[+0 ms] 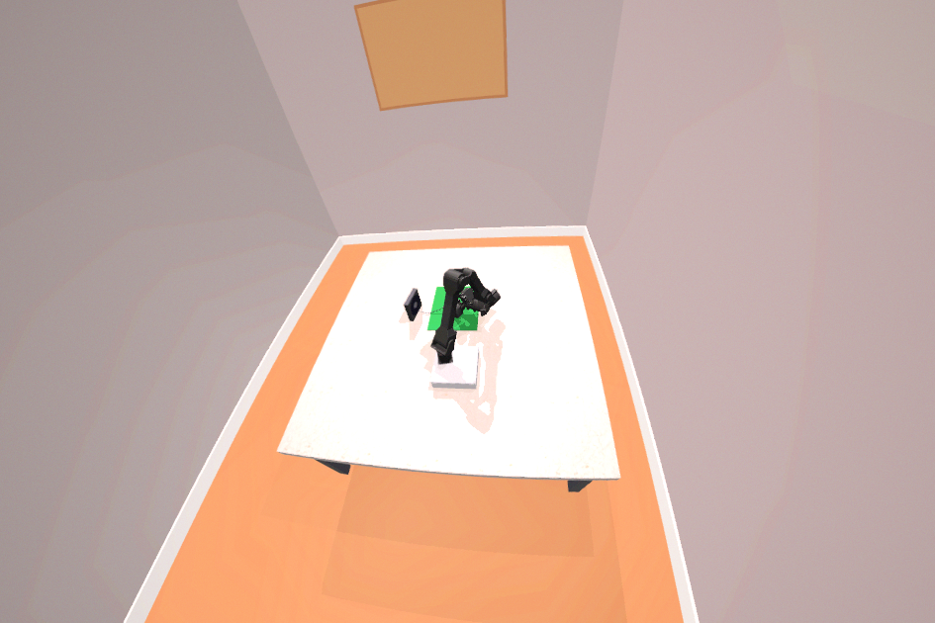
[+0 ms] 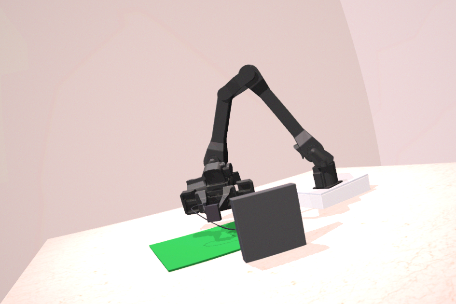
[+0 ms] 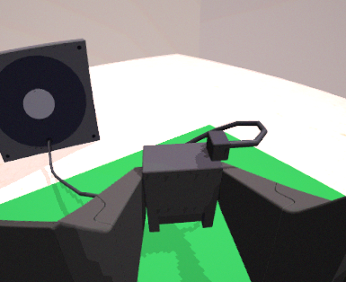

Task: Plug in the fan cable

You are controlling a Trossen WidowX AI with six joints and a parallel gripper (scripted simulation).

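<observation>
Right now the green board is 9 cm below my gripper tip. The rest, counted from my gripper tip: white four-pin header: 7 cm below, 5 cm to the left, 5 cm behind; then dark square fan: 20 cm to the left, 1 cm below; then dark fan plug: 1 cm below.
</observation>
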